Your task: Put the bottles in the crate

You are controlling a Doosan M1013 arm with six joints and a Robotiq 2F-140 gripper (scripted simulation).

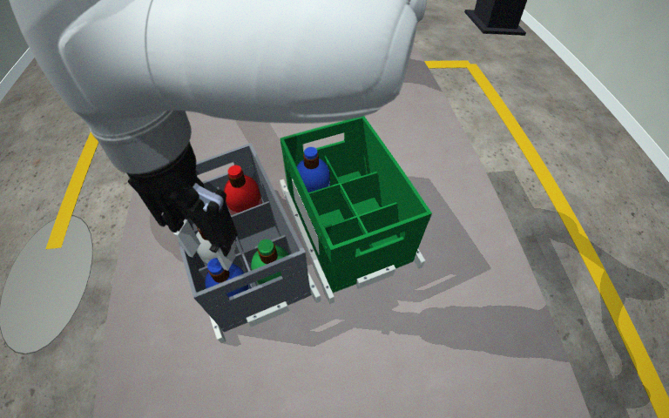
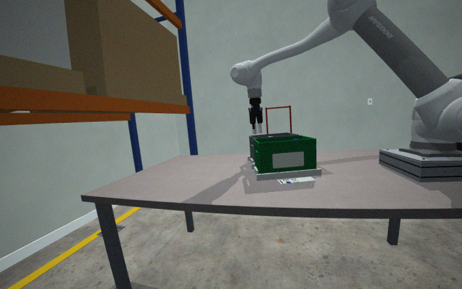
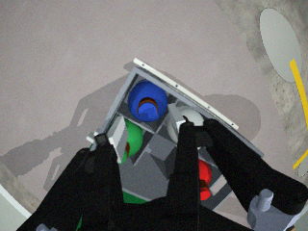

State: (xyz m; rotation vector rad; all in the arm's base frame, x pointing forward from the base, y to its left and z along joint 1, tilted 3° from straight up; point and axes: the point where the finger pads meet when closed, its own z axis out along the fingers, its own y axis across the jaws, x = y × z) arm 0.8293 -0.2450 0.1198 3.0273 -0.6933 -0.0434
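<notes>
My gripper is now 130 mm above the green bottle, 80 mm to the right of it and 20 mm past it. Also, from my hand: grey crate: 140 mm below, 100 mm behind, 10 mm to the left; red-label bottle: 200 mm behind, 130 mm below, 20 mm to the left; white-label bottle: 130 mm below, 80 mm behind, 30 mm to the right.
</notes>
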